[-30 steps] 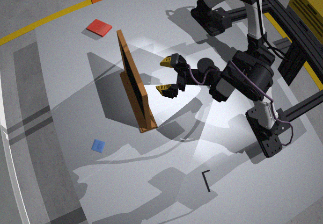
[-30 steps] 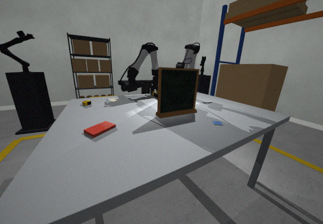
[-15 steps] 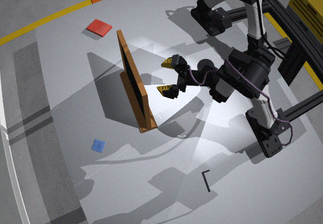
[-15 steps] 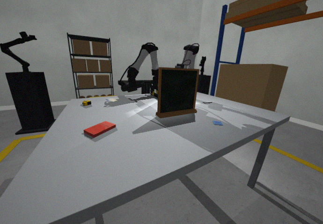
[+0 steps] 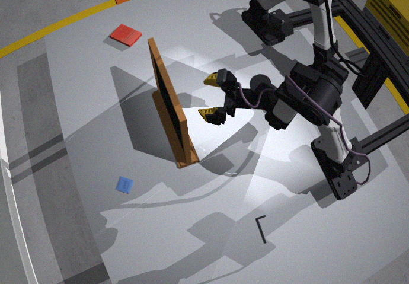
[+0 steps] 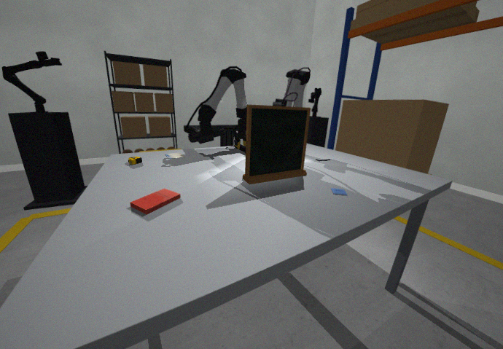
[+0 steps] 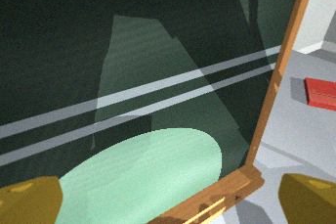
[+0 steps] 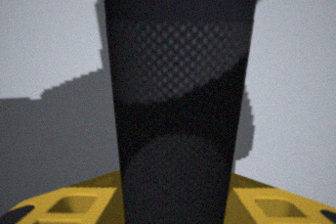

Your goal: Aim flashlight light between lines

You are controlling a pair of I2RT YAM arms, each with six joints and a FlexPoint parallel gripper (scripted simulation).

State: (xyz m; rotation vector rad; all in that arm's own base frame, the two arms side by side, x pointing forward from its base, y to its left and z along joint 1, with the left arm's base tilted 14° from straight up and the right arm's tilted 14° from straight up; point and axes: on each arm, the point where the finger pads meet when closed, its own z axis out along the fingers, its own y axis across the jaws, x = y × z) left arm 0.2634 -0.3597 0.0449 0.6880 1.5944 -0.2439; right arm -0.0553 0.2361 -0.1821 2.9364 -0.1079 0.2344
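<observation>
The black flashlight lies 350 mm behind my left hand, 20 mm to the right of it and 190 mm below it. The rest, counted from my left hand: black hex key: 70 mm behind, 370 mm to the left, 220 mm below; board: 90 mm ahead, 50 mm to the right, 70 mm below; yellow tape measure: 290 mm behind, 670 mm to the right, 200 mm below.
Right now my right hand is 8 cm short of the black flashlight. The rest, counted from my right hand: black hex key 36 cm ahead, 39 cm to the left, 2 cm below; then board 52 cm ahead, 2 cm to the right, 13 cm above; then yellow tape measure 13 cm ahead, 65 cm to the right, 1 cm below.
</observation>
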